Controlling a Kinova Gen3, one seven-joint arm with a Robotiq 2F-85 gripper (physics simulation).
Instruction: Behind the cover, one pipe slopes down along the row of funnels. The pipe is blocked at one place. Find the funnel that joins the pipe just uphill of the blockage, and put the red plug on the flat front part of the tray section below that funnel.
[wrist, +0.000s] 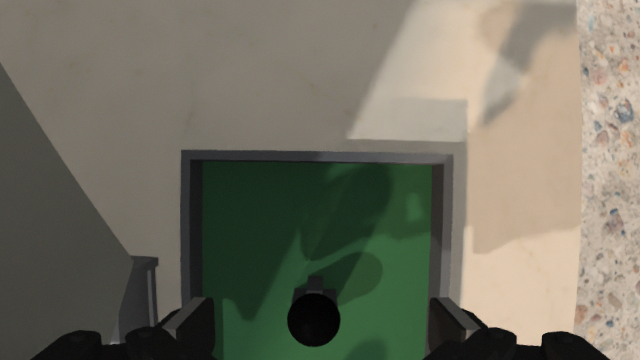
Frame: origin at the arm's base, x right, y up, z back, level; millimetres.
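Where they show: gripper, fingertip midpoint: (321, 323).
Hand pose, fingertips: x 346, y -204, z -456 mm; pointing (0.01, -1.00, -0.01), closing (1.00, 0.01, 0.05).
Note:
After its pixels a point has its place.
My gripper (321, 323) @(x 346, y -204, z -456 mm) is open, its two fingers standing wide apart at the bottom of the wrist view. Between and beyond them a black round-topped piece (314, 320) @(x 343, y -221, z -451 mm) with a small dark block at its base stands upright in a green-floored tray with grey walls (320, 156) @(x 349, y -250, z -524 mm). The fingers do not hold it. The lower end of the green-floored tray is cut off by the frame. The red plug, the funnels and the pipe do not show in this view.
A large dark grey slanted surface (45, 225) @(x 258, y -170, z -502 mm) fills the left side. Beside its lower tip stands a grey upright part (140, 292) @(x 247, y -256, z -456 mm), left of the green-floored tray. The pale table top (520, 290) @(x 466, y -275, z -439 mm) ends at the right, where speckled floor (610, 175) shows. Shadows cross the tray and table.

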